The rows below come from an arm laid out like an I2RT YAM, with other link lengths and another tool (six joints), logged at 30 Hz.
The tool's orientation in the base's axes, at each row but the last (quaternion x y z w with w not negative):
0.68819 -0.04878 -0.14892 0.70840
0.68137 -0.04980 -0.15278 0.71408
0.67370 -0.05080 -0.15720 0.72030
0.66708 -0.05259 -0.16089 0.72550
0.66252 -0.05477 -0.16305 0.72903
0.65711 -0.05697 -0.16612 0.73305
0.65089 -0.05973 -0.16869 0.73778
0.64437 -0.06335 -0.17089 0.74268
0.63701 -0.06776 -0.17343 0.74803
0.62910 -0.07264 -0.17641 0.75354
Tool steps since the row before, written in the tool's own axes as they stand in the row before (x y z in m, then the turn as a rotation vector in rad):
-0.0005 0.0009 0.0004 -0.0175 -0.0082 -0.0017
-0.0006 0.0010 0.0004 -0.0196 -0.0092 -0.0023
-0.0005 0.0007 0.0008 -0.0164 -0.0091 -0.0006
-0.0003 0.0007 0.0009 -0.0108 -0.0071 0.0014
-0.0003 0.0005 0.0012 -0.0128 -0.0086 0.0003
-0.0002 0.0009 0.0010 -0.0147 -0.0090 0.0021
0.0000 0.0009 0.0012 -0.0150 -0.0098 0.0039
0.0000 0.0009 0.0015 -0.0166 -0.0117 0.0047
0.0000 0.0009 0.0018 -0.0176 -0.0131 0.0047
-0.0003 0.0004 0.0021 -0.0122 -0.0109 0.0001
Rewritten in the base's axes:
-0.0005 -0.0002 0.0010 -0.0174 0.0064 -0.0058
-0.0005 -0.0002 0.0011 -0.0193 0.0076 -0.0066
-0.0006 -0.0006 0.0008 -0.0168 0.0050 -0.0068
-0.0004 -0.0007 0.0008 -0.0117 0.0015 -0.0054
-0.0006 -0.0010 0.0007 -0.0136 0.0031 -0.0067
-0.0003 -0.0008 0.0010 -0.0159 0.0020 -0.0066
-0.0002 -0.0010 0.0011 -0.0169 0.0003 -0.0071
-0.0003 -0.0013 0.0011 -0.0190 -0.0001 -0.0086
-0.0004 -0.0016 0.0012 -0.0202 0.0000 -0.0098
-0.0009 -0.0018 0.0008 -0.0132 0.0027 -0.0092

